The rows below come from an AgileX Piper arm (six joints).
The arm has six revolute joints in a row. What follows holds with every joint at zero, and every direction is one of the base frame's. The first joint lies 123.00 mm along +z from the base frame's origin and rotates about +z. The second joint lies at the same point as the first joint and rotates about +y. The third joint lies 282.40 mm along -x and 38.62 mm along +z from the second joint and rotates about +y. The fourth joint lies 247.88 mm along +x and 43.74 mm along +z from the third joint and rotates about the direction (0.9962, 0, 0.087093). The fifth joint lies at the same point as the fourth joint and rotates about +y. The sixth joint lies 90.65 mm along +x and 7.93 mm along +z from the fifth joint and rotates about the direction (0.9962, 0, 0.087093). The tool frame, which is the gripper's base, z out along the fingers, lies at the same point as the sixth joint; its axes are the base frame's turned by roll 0.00, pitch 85.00 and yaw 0.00 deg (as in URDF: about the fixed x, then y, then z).
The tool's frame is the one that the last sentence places.
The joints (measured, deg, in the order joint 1, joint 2, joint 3, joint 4, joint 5, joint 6), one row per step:
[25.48 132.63 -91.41 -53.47 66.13 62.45]
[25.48 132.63 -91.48 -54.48 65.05 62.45]
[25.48 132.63 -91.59 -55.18 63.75 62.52]
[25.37 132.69 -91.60 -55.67 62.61 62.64]
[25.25 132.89 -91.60 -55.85 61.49 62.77]
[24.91 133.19 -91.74 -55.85 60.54 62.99]
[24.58 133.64 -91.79 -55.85 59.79 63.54]
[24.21 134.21 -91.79 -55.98 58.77 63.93]
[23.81 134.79 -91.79 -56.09 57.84 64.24]
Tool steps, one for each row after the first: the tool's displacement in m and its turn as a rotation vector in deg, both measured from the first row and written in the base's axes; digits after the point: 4 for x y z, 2 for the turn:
[0.0023 0.0008 0.0006 0.03 -0.77 1.30]
[0.0047 0.0021 0.0010 0.48 -1.56 2.52]
[0.0065 0.0023 0.0005 0.92 -2.12 3.37]
[0.0080 0.0026 -0.0014 1.52 -2.43 4.01]
[0.0101 0.0013 -0.0037 2.18 -2.73 4.14]
[0.0116 -0.0003 -0.0073 2.74 -2.95 3.92]
[0.0133 -0.0020 -0.0121 3.26 -3.03 4.02]
[0.0150 -0.0041 -0.0170 3.72 -3.02 4.07]

